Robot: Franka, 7 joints.
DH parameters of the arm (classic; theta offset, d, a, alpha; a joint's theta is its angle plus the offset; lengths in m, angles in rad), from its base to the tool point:
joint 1: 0 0.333 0 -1.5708
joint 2: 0 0 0 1.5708
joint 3: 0 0.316 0.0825 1.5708
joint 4: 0 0 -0.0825 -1.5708
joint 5: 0 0.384 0 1.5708
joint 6: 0 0 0.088 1.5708
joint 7: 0 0.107 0 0
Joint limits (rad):
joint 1: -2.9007..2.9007
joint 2: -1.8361..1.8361
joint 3: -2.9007..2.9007
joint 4: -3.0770..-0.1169
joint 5: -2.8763..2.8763
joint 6: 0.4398..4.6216
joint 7: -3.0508..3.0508
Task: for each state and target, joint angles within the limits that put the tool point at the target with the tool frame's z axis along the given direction. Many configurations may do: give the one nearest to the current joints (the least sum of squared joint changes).
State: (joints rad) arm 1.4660 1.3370 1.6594 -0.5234 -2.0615 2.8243 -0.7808
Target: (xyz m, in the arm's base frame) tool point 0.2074 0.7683 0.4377 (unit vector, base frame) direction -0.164 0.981 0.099
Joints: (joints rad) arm 0.7963 1.8004 2.0025 -0.9961 -1.6617 3.0133 -0.7808
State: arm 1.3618 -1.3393 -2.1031 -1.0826 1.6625 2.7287 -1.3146
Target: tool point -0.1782 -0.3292 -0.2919 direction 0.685 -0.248 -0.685
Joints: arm 0.7207 -1.6623 -2.9007 -1.5730 1.0056 2.5802 -1.3146
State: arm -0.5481 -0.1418 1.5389 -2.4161 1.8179 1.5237 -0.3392
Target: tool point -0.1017 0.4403 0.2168 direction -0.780 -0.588 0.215
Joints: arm -0.8031 -0.7583 2.2653 -2.0811 1.2732 0.6427 -0.3392
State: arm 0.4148 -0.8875 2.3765 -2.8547 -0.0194 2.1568 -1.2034
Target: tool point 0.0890 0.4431 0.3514 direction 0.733 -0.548 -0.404
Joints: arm -0.1235 -0.9606 1.5214 -2.3122 -0.1527 1.8407 -1.2034
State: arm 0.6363 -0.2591 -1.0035 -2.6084 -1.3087 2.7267 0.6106
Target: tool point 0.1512 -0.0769 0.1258 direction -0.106 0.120 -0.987
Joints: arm 0.0429 0.3766 -0.8977 -3.0742 -1.5494 3.4340 0.6106
